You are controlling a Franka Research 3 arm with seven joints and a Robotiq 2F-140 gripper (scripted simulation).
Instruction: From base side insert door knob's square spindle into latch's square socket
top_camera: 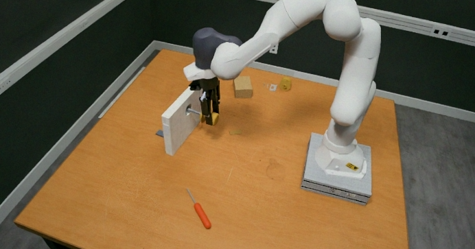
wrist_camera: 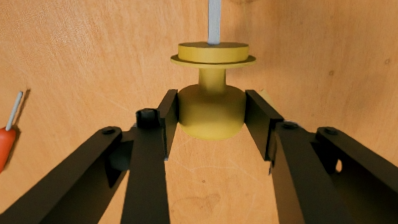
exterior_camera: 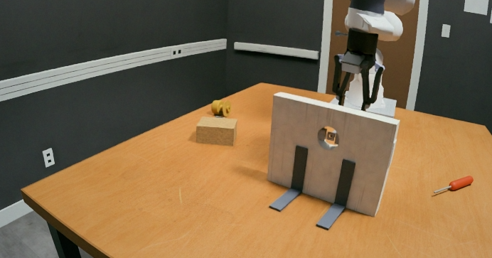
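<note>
Now: hand 13 cm short of the white wood panel, 5 cm above it and 2 cm to the left of it. Round my hand: cork block (42 cm to the right, 15 cm below, 2 cm behind); then orange-handled screwdriver (34 cm to the left, 17 cm below, 7 cm behind).
</note>
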